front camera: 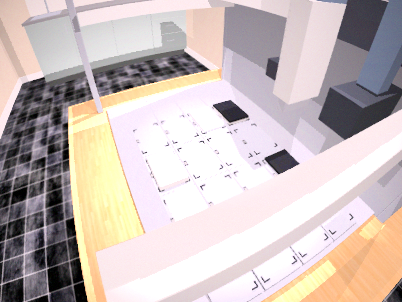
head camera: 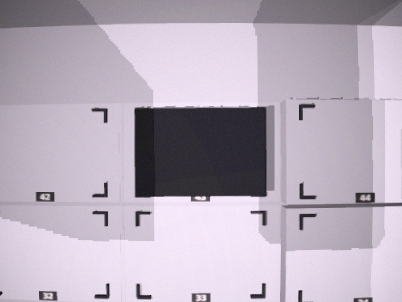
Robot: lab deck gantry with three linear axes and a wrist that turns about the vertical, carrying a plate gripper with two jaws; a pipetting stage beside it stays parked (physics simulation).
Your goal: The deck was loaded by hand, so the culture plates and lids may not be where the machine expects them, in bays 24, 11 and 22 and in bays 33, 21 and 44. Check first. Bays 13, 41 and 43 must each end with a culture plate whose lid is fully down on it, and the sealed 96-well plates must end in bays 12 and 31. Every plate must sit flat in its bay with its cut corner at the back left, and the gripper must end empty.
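Where they show: robot's base, origin of its link: [front camera: 134, 130].
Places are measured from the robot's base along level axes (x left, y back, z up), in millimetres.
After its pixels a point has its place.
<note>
A black-topped plate [front camera: 282, 161] @(z 16, x 362, y -368 mm) [head camera: 210, 151] @(z 16, x 365, y -402 mm) lies in bay 43, with a grey strip along its right side in the head view. Its lid fit and cut corner cannot be made out. A second black-topped plate [front camera: 230, 111] @(z 17, x 358, y -74 mm) lies further back in the front view, with a pale lower edge. A white plate [front camera: 167, 172] @(z 15, x 39, y -250 mm) lies at the left of the bays. The gripper's dark housing [front camera: 360, 107] @(z 353, x 240, y -548 mm) hangs at the right, above and beyond the plate in bay 43. The front beam hides its jaws, so their opening and any load cannot be seen. The head view does not show the jaws.
Bay 44 [head camera: 335, 150] @(z 15, x 365, y -525 mm) shows its corner marks and label, with a raised-looking edge along its left side. Bay 33 [head camera: 200, 255] @(z 0, x 256, y -392 mm) shows its marks below bay 43. The pale pipetting stage [front camera: 310, 50] stands left of the housing. A broad front beam [front camera: 225, 225] @(z 400, x -28, y -618 mm) hides part of the deck.
</note>
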